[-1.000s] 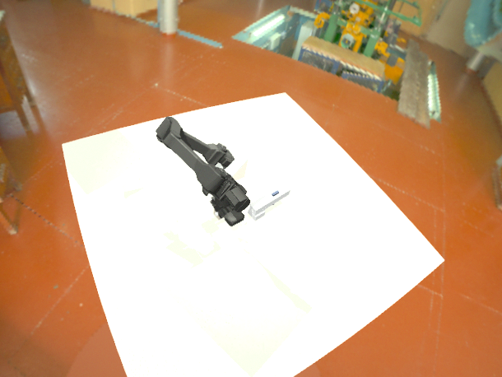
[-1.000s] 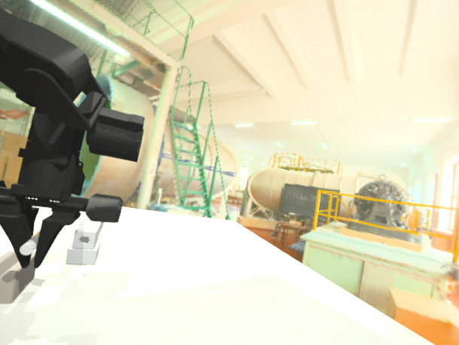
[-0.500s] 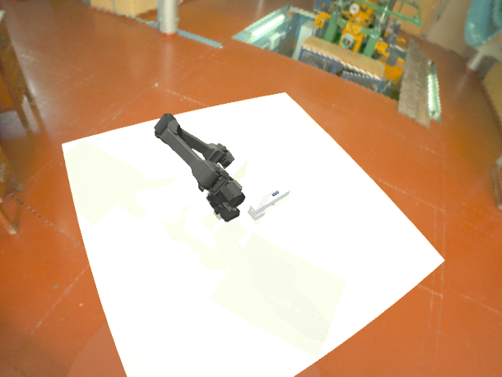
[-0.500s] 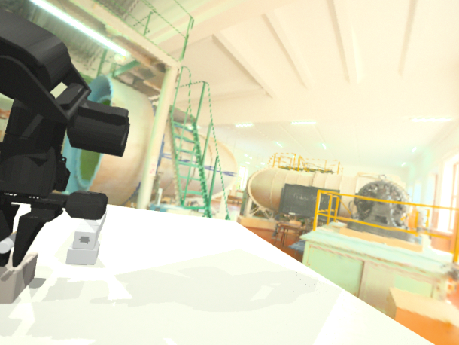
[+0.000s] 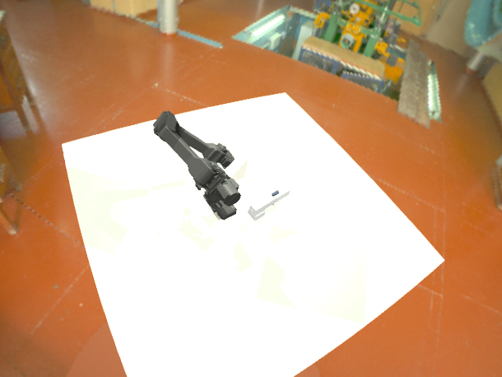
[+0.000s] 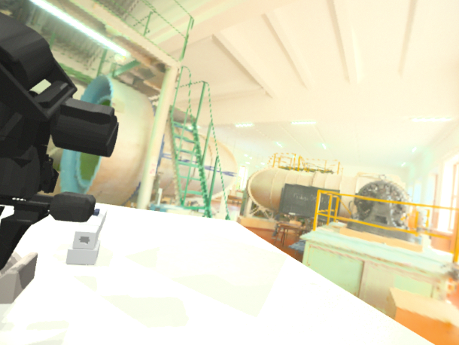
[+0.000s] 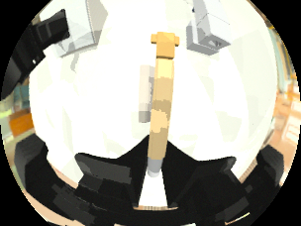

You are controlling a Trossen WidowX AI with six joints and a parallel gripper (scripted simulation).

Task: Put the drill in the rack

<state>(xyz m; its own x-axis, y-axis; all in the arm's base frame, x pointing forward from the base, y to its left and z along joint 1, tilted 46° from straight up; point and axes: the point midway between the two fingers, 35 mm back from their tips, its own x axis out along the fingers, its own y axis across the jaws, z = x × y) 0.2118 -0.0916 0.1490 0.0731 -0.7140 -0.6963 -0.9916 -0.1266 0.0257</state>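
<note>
Right now the drill is 40 mm to the left of my gripper tip and 40 mm above it. Also, from my gripper tip: small blue key: 250 mm to the left, 50 mm ahead; grey slotted rack: 50 mm to the left, 30 mm below, 10 mm behind; pale grey drill block: 220 mm to the left, 50 mm ahead.
</note>
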